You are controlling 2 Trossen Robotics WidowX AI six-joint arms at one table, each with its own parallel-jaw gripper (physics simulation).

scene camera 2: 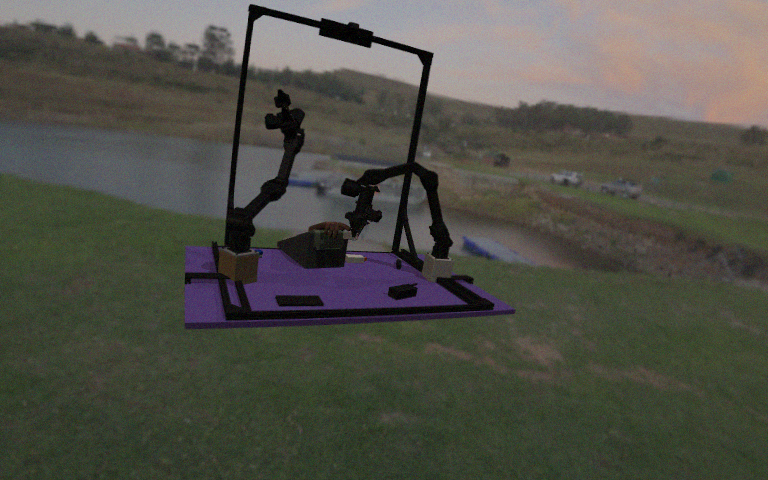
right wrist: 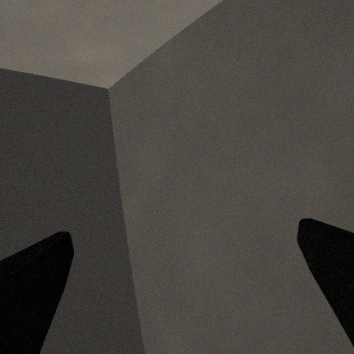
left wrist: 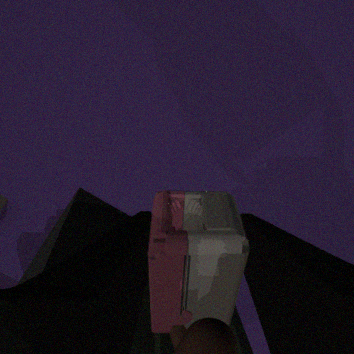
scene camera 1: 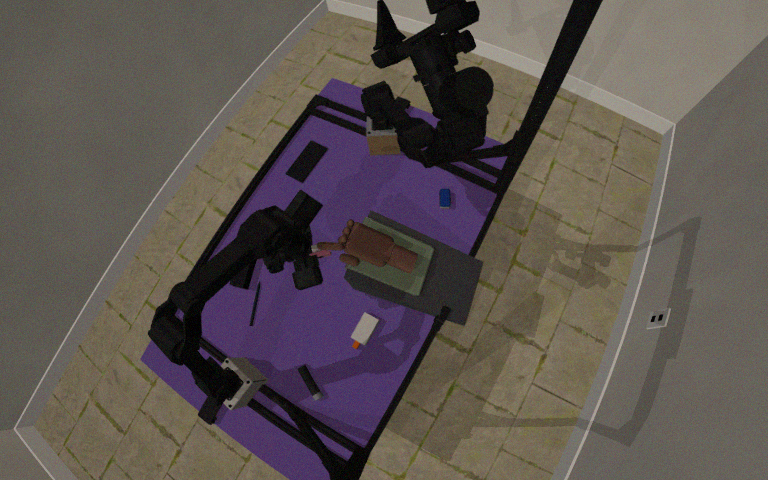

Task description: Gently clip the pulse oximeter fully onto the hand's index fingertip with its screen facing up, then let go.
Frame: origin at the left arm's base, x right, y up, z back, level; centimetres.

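Seen in the pictures: left gripper, fingertip midpoint: [scene camera 2: 355, 237] [left wrist: 194, 223] [scene camera 1: 311, 253]; right gripper, fingertip midpoint: [scene camera 2: 281, 97] [right wrist: 186, 236]; left arm's base, origin of the base link: [scene camera 2: 439, 256] [scene camera 1: 228, 383]; right arm's base, origin of the base link: [scene camera 2: 239, 250] [scene camera 1: 382, 121].
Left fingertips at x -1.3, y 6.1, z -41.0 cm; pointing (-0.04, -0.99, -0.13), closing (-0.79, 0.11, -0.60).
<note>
Pixels of each thing's top centre, then the offset from my left fingertips to it. "spot": a spot on its surface instead. Level surfaces: height alone.
- pulse oximeter, middle of its top: [left wrist: 201, 307] [scene camera 1: 316, 248] dz -1.5, dx +1.2, dy +2.2 cm
- brown hand, surface spot: [scene camera 1: 368, 243] spot: dz -9.8, dx +10.9, dy +2.5 cm
- white box with an orange end, middle of its top: [scene camera 1: 362, 331] [scene camera 2: 356, 255] dz +8.1, dx +20.1, dy -13.8 cm
- black cylinder, middle of its top: [scene camera 1: 308, 383] dz +28.4, dx +16.8, dy -13.9 cm
- dark pen-like stick, middle of its top: [scene camera 1: 254, 302] dz +21.5, dx -11.4, dy -15.7 cm
- black slab, middle of its top: [scene camera 2: 299, 299] [scene camera 1: 306, 160] dz -24.6, dx -29.9, dy -15.8 cm
- blue block, middle of its top: [scene camera 1: 445, 196] dz -38.1, dx +16.1, dy -13.4 cm
- purple table, its level: dy -16.6 cm
- dark wedge, surface spot: [scene camera 1: 461, 283] spot: dz -18.2, dx +34.4, dy -12.3 cm
The pulse oximeter [scene camera 1: 320, 253] [left wrist: 212, 270], pink on one side and whitish on the other, is held between the fingers of my left gripper [scene camera 1: 312, 252] [scene camera 2: 355, 234] [left wrist: 194, 223]. The brown hand [scene camera 1: 368, 243] [scene camera 2: 328, 225] lies on a green pad on a dark wedge. Its index finger [scene camera 1: 331, 246] points at the oximeter; in the left wrist view the brown fingertip [left wrist: 207, 337] overlaps the oximeter's near end, towards the whitish side. How far it is inside, and where the screen faces, I cannot tell. My right gripper [scene camera 2: 281, 96] [right wrist: 186, 236] is open, empty and raised far from the hand.
A white box with an orange end [scene camera 1: 365, 328], a black cylinder [scene camera 1: 309, 381], a dark pen-like stick [scene camera 1: 256, 304], a black slab [scene camera 1: 306, 161] and a blue block [scene camera 1: 445, 198] lie on the purple table [scene camera 1: 351, 164]. The dark wedge [scene camera 1: 461, 283] stands under the hand. Black frame bars edge the table.
</note>
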